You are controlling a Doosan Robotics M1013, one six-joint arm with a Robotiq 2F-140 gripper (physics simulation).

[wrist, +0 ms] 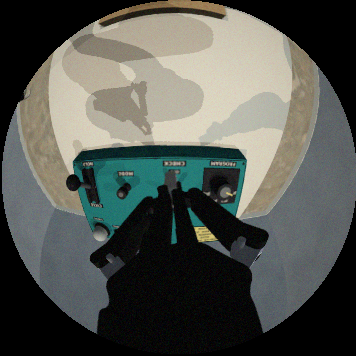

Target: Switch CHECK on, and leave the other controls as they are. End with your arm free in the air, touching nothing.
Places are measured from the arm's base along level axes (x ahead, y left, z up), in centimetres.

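Pixels of known places: gripper, fingertip midpoint: (171, 178).
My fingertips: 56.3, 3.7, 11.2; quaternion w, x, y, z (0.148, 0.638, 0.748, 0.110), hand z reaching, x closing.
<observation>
Ahead of a thing's pixels: the offset from my fingertips to its middle, as dx, dy, dz. "*": to the spot under its first point. Level surfaces: height alone.
The teal control panel (150, 200) lies below the middle of the wrist view, its lettering upside down. Its CHECK label @(+2.7, +0.4, -8.3) (175, 163) is near the panel's far edge, at the middle. My gripper (171, 178) is shut, with its grey fingertips together over the CHECK control's place, close to the label. The CHECK switch itself is hidden behind the fingertips, so its position cannot be seen. Whether the fingertips touch the switch or the panel cannot be told.
The PROGRAM knob @(* +7.7, +12.6, -2.9) (226, 192) is right of the fingers. The MODE knob @(+6.3, -11.8, -2.6) (123, 191) is left, with the HOLD/CYCLE lever's black ball @(+0.7, -23.6, -0.4) (73, 182) further left. A pale round knob @(* +19.8, -23.5, +3.3) (101, 233) sits at lower left. A wooden piece (165, 11) stands on the cream table top @(dz -14.9) (245, 55).
</observation>
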